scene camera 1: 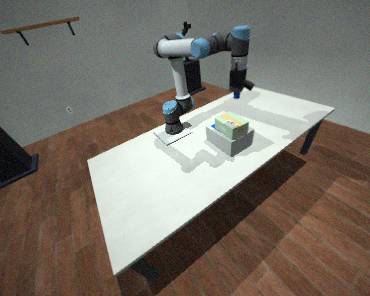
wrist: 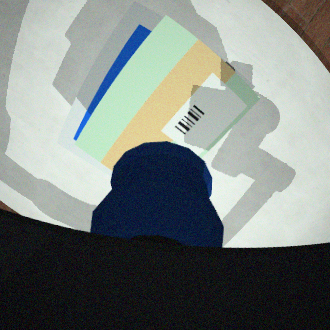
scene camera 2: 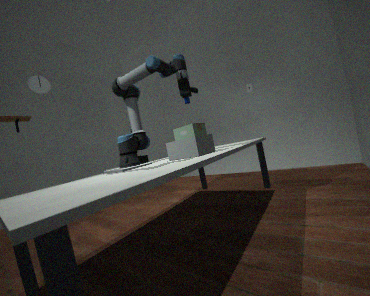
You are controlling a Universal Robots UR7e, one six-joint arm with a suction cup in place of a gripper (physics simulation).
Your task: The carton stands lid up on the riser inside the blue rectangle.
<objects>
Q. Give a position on a carton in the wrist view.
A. At 174,88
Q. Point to a riser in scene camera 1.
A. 230,147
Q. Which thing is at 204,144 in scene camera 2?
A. A riser.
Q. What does my suction cup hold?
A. Nothing.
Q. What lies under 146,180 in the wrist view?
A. My suction cup.
</objects>
